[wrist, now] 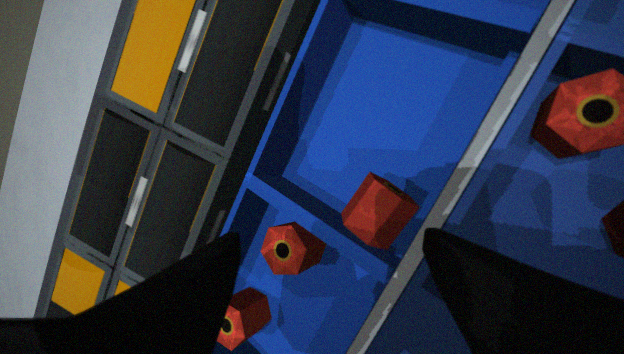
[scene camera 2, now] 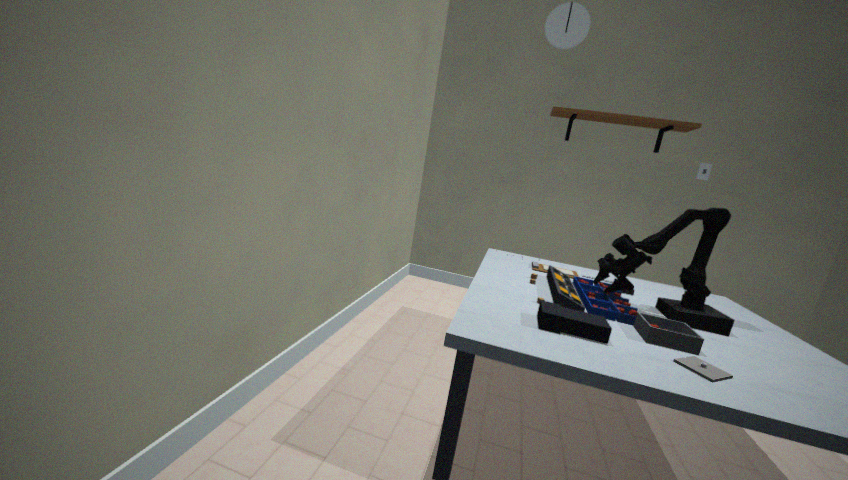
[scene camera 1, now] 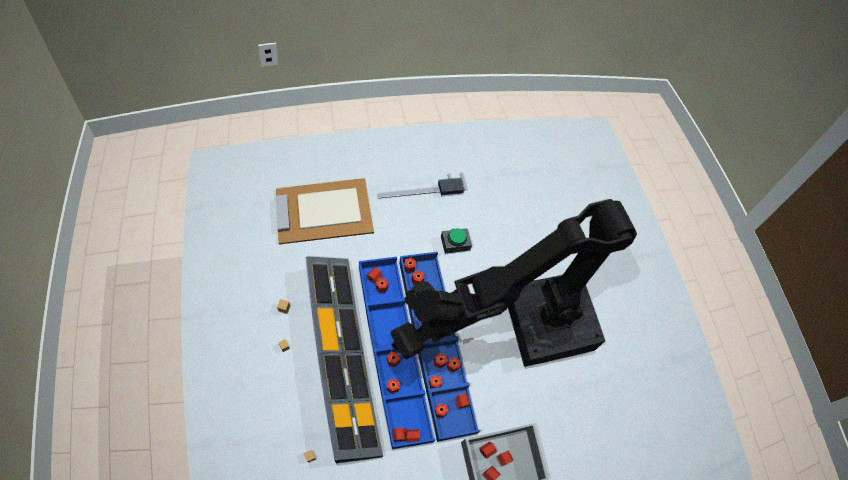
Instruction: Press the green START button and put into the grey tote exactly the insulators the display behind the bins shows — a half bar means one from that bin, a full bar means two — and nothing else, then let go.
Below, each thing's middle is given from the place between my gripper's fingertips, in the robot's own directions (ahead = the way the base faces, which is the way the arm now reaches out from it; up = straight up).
The grey tote (scene camera 1: 522,442) lies 290 mm to the left of my hand, 170 mm behind it and 30 mm below it. Also, from my hand: grey tool (scene camera 1: 451,185) (430 mm to the right, 110 mm behind, 40 mm below); then dark block (scene camera 2: 551,317) (420 mm to the left, 140 mm ahead, 30 mm below).
